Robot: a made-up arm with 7 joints.
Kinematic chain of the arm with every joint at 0, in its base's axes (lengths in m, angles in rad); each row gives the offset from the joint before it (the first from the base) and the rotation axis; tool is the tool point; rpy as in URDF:
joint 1: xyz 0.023 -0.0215 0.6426 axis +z
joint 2: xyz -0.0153 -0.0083 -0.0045 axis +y
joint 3: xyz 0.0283 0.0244 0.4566 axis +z
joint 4: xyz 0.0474 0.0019 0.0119 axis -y
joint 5: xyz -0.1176 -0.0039 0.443 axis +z
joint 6: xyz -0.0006 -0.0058 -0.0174 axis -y
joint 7: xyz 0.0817 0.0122 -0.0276 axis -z
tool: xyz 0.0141 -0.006 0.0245 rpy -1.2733 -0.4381 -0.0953
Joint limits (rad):
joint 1: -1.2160..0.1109
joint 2: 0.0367..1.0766
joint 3: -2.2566..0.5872
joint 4: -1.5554..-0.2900
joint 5: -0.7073..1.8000
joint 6: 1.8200..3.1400
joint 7: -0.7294..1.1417
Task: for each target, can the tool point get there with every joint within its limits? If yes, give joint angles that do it. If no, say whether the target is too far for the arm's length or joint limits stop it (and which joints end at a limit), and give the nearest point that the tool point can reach.
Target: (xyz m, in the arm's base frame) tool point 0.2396 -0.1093 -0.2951
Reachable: no: joint limits stop it (at a limit: joint 2, joint 4, joint 5) | nearest point 0.7328 -0.3092 0.4030 | short by 0.878 m
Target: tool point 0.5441 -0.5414 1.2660
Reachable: yes | joints -0.7721 0.6712 0.1268 -0.6332 0.5910 2.7553 -0.4167
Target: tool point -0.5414 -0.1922 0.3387
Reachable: no: joint limits stop it (at a limit: joint 1, joint 2, joint 4, joint 5) | nearest point -0.2168 -0.7342 0.7224 | short by 0.739 m
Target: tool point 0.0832 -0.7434 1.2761
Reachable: yes | joints -1.0695 0.8317 -1.6052 -0.8296 0.7664 2.1820 -0.5559
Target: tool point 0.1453 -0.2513 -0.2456
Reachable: no: joint limits stop it (at a limit: joint 2, joint 4, joint 5) | nearest point 0.3826 -0.6972 0.4034 | short by 0.822 m
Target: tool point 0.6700 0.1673 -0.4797
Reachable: no: too far | nearest point 0.7930 0.1247 0.3968 | short by 0.886 m
